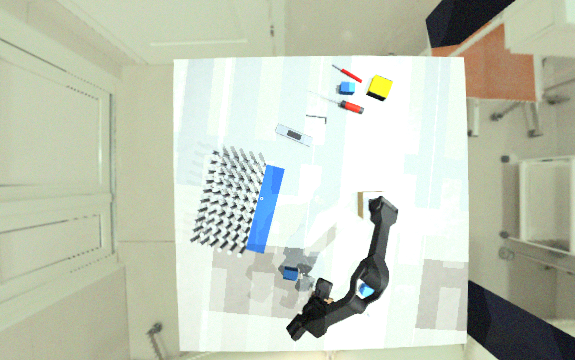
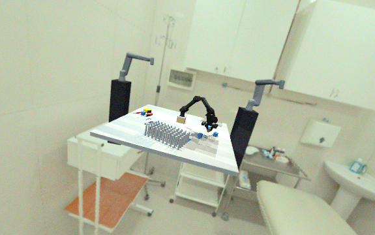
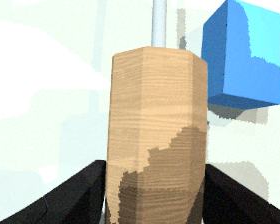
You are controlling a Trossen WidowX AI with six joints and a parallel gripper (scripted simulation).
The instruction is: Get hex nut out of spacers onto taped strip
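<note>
Right now the hook tool is 90 mm behind my gripper tip and 50 mm to the left of it. The rest, counted from my gripper tip: blue taped strip (400 mm to the right, 170 mm ahead, 60 mm below); yellow block (830 mm to the right, 400 mm behind, 40 mm below); grey flat tool (690 mm to the right, 40 mm below).
</note>
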